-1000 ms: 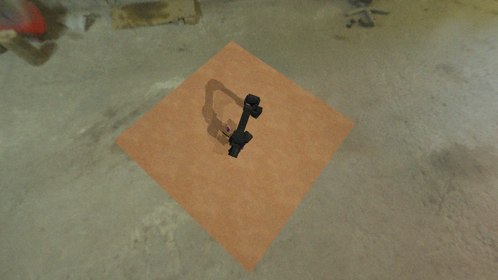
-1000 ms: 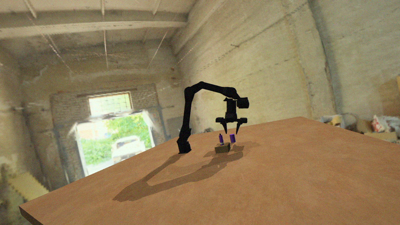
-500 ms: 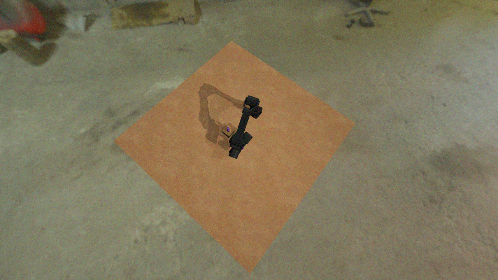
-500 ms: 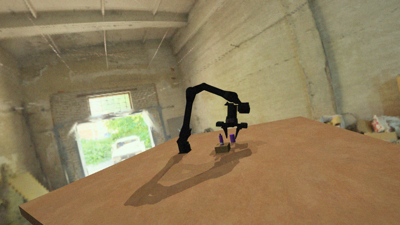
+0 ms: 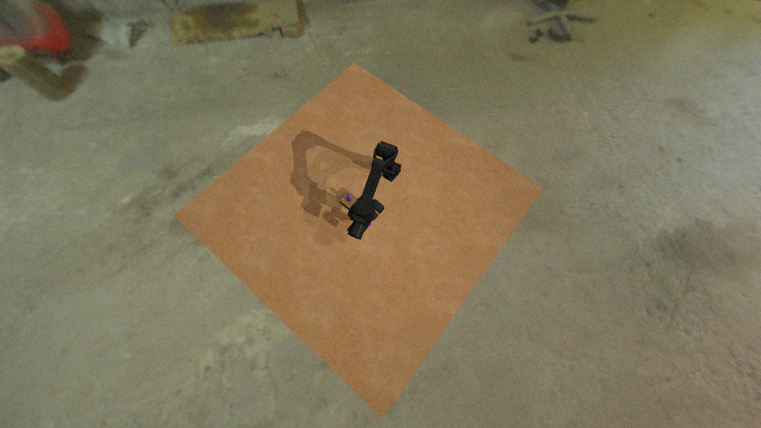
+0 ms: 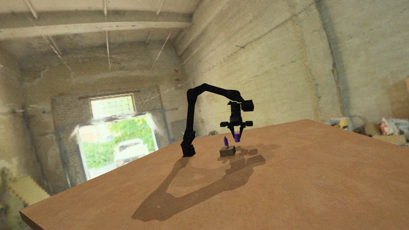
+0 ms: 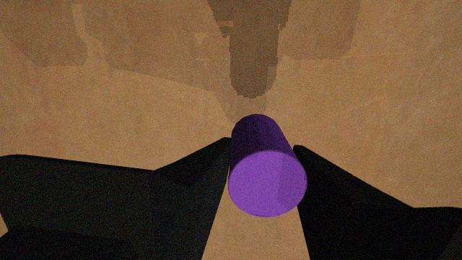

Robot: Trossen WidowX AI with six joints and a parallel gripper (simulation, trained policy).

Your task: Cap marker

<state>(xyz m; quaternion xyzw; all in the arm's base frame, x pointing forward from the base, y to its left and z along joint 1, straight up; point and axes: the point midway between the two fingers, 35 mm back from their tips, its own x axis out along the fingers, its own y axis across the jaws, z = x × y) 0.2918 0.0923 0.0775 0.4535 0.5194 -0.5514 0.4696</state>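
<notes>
Right now the holder block is 30 mm behind my gripper tip, 150 mm to the right of it and 30 mm below it. Also, from my gripper tip: purple cap: right at my gripper tip.
</notes>
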